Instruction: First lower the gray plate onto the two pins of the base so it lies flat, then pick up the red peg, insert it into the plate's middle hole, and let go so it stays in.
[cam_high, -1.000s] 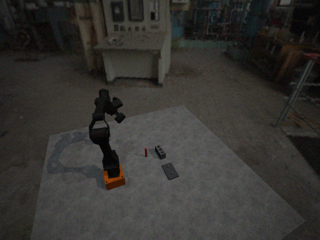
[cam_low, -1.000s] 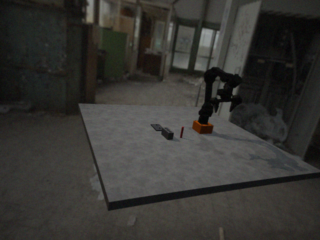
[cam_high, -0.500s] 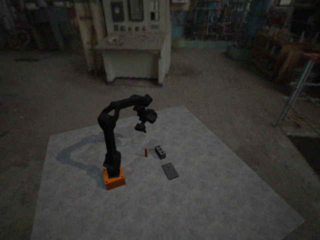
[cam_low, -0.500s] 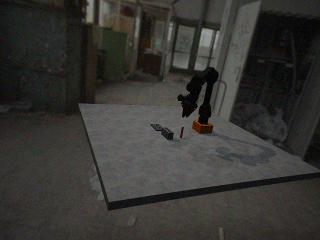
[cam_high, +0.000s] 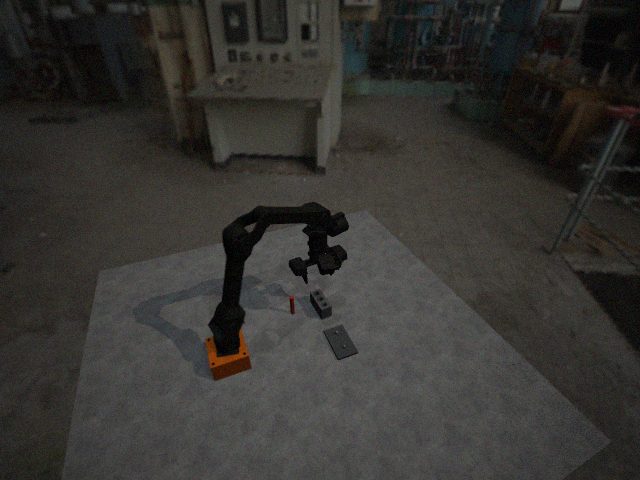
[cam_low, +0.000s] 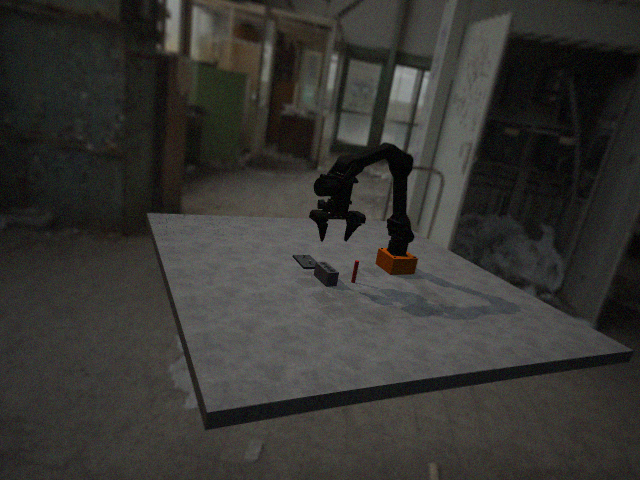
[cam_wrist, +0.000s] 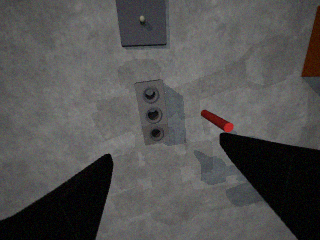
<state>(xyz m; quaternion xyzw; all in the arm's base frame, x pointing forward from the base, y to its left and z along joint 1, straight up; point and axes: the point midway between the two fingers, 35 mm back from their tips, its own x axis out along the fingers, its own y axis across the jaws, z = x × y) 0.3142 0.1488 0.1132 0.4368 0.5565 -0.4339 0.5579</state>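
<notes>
My gripper tip is 10 mm short of the gray plate and 110 mm above it. From my gripper tip the other things lie so: red peg 100 mm behind, 100 mm below.
</notes>
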